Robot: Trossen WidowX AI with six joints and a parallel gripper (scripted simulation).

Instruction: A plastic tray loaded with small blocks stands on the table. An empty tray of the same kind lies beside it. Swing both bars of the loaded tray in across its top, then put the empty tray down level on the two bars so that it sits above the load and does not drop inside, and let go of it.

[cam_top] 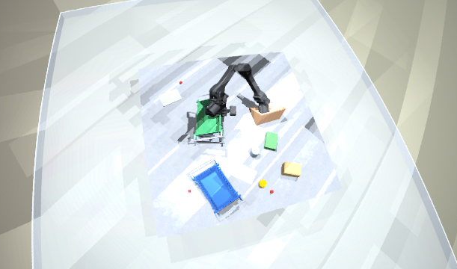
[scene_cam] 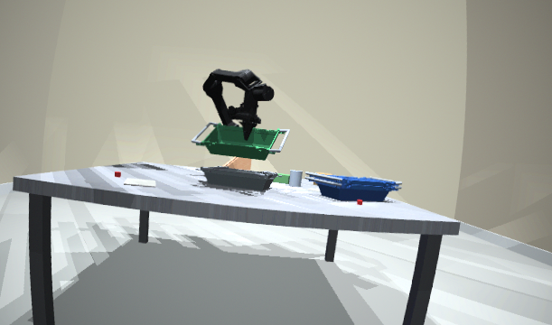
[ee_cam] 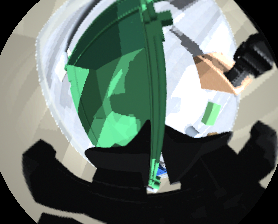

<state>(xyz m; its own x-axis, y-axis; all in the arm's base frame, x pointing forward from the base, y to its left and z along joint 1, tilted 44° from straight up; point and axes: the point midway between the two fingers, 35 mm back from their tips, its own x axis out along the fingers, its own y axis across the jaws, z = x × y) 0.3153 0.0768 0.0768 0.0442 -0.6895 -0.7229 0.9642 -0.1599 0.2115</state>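
The green tray is 7 cm ahead of my gripper tip and 2 cm to the right of it. Round my gripper tip: grey cylinder: 24 cm to the left, 19 cm behind, 14 cm below; yellow disc: 46 cm to the left, 19 cm behind, 17 cm below; green block: 34 cm behind, 18 cm to the left, 16 cm below.
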